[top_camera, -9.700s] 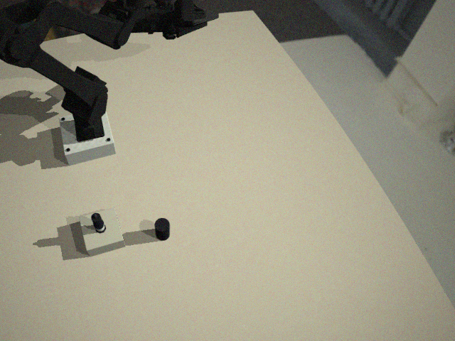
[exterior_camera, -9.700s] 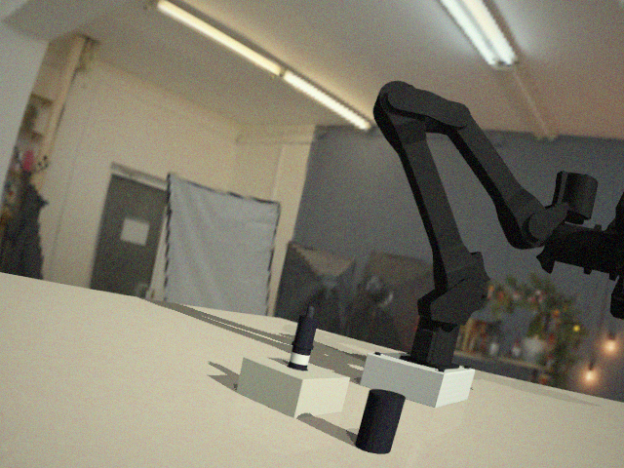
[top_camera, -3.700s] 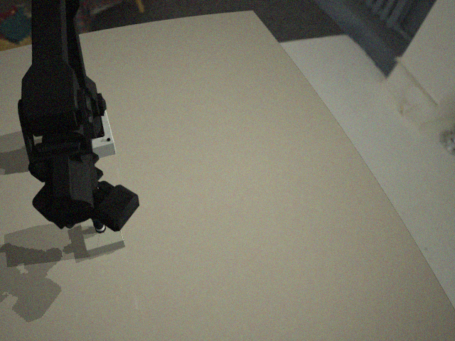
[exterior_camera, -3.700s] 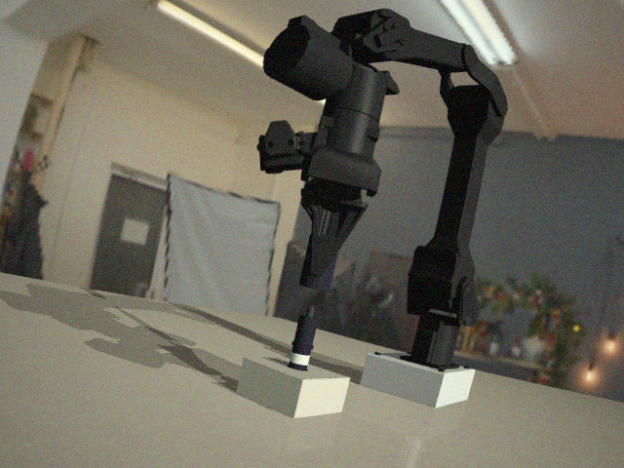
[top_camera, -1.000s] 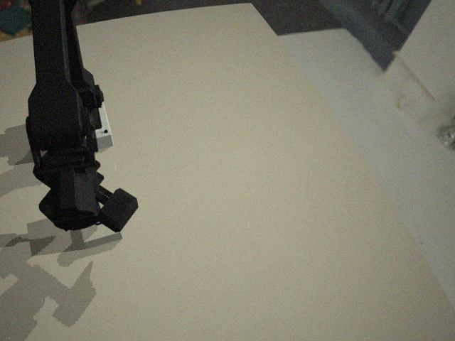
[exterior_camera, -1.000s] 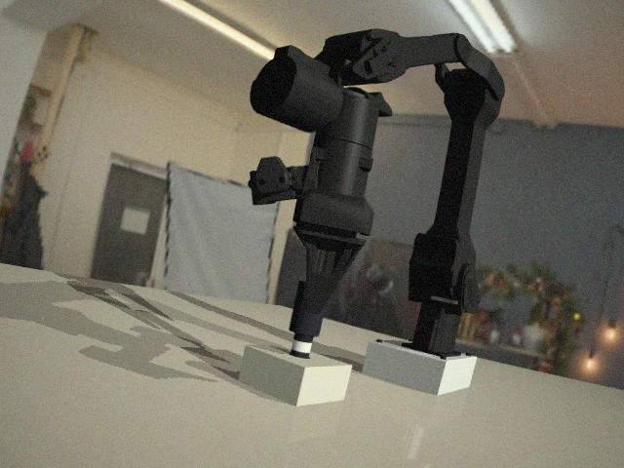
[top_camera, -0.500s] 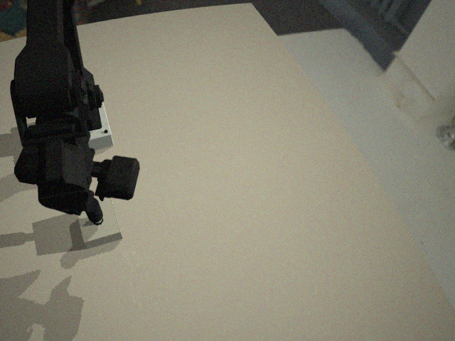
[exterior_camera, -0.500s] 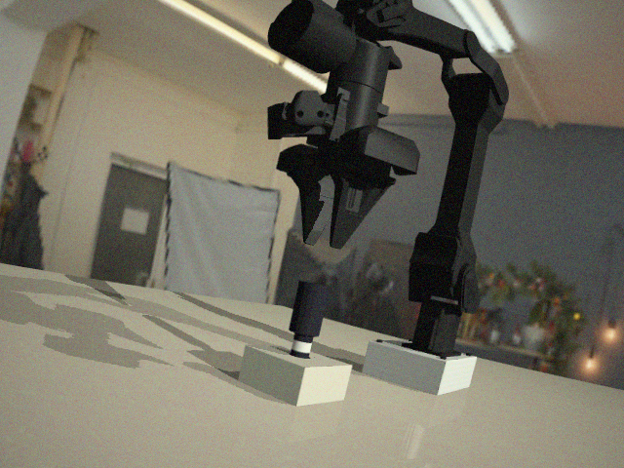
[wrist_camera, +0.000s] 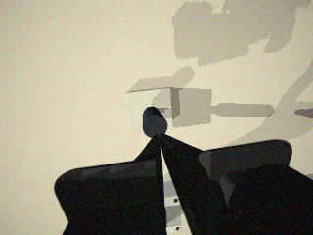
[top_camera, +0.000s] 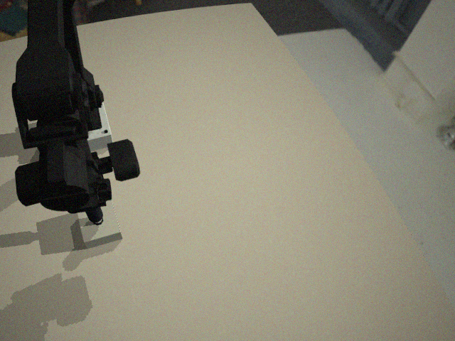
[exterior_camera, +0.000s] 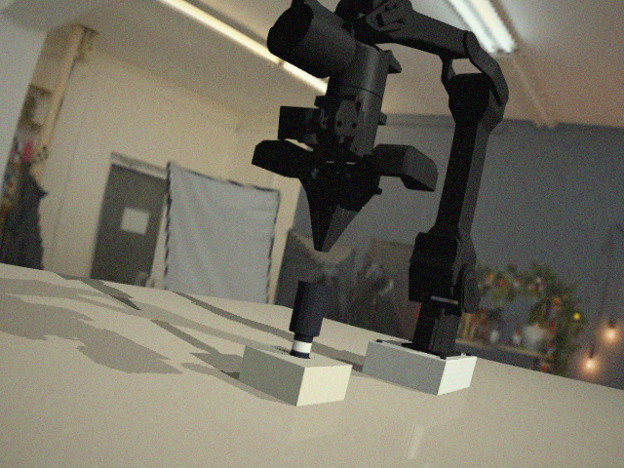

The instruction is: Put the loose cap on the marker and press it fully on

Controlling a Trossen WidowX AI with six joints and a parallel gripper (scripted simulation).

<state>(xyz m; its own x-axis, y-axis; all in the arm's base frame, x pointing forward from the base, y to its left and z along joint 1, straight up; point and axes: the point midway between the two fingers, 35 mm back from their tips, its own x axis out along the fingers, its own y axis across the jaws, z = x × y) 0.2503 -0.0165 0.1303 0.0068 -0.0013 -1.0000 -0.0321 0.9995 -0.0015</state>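
Right now the marker cap is 50 mm below my gripper tip. The rest, counted from my gripper tip: holder block (120 mm below).
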